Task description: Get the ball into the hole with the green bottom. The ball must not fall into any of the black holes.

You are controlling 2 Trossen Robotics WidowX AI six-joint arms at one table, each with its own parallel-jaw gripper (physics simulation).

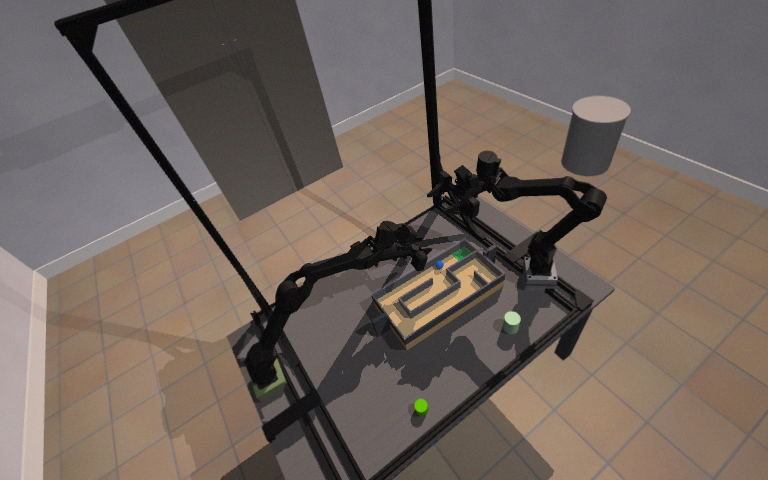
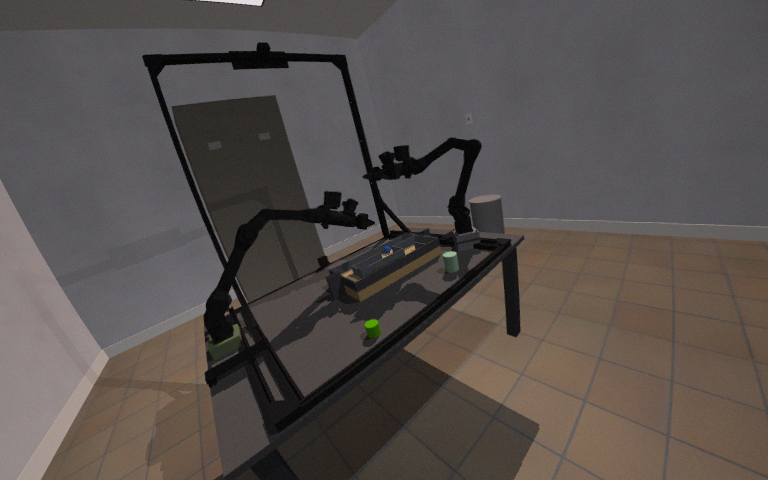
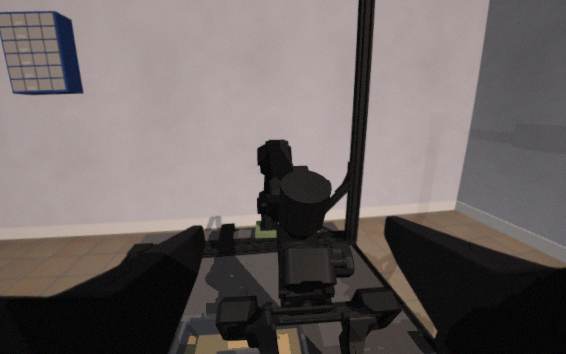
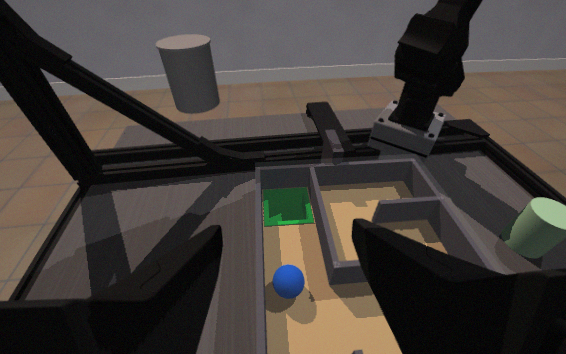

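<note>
The blue ball (image 1: 439, 264) (image 2: 387, 249) (image 4: 288, 281) rests in the outer lane of the walled maze box (image 1: 453, 315) (image 2: 396, 277), beside the outer wall and a short way from the hole with the green bottom (image 1: 461, 254) (image 4: 288, 205) at the lane's end. No black holes can be made out. The box lies on the table. My right gripper (image 1: 423, 249) (image 2: 370, 222) (image 4: 287, 231) is open and empty above the box's outer long side. My left gripper (image 1: 444, 199) (image 2: 368, 176) is open and empty, high beyond the green-hole end.
A pale green cylinder (image 1: 511, 322) (image 2: 450, 262) (image 4: 535, 227) stands on the table near the box's right end. A bright green cylinder (image 1: 420, 406) (image 2: 372, 328) stands near the front edge. Handles (image 1: 491, 253) (image 1: 380, 323) stick out of the box's ends. Black frame posts rise behind.
</note>
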